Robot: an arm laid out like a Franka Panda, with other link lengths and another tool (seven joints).
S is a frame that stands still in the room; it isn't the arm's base.
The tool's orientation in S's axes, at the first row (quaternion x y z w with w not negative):
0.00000 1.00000 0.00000 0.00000
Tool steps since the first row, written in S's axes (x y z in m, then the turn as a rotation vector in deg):
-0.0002 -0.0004 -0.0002 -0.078 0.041 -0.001
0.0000 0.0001 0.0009 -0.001 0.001 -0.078
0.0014 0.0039 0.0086 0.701 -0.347 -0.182
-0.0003 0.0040 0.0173 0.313 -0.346 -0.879
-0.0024 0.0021 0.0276 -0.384 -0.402 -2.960
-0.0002 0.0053 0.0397 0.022 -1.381 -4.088
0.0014 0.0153 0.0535 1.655 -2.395 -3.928
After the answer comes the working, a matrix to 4 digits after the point.
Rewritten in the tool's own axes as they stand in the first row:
0.0002 -0.0004 0.0002 0.078 0.041 0.001
0.0000 0.0001 -0.0009 0.001 0.001 0.078
-0.0014 0.0039 -0.0086 -0.701 -0.347 0.182
0.0003 0.0040 -0.0173 -0.313 -0.346 0.879
0.0024 0.0021 -0.0276 0.384 -0.402 2.960
0.0002 0.0053 -0.0397 -0.022 -1.381 4.088
-0.0014 0.0153 -0.0535 -1.655 -2.395 3.928

The tool's axes in the first row as the columns of a matrix, in S's axes (rounded; the answer above uses it unrounded):
-1.0000 0.0000 0.0000
0.0000 1.0000 0.0000
0.0000 0.0000 -1.0000

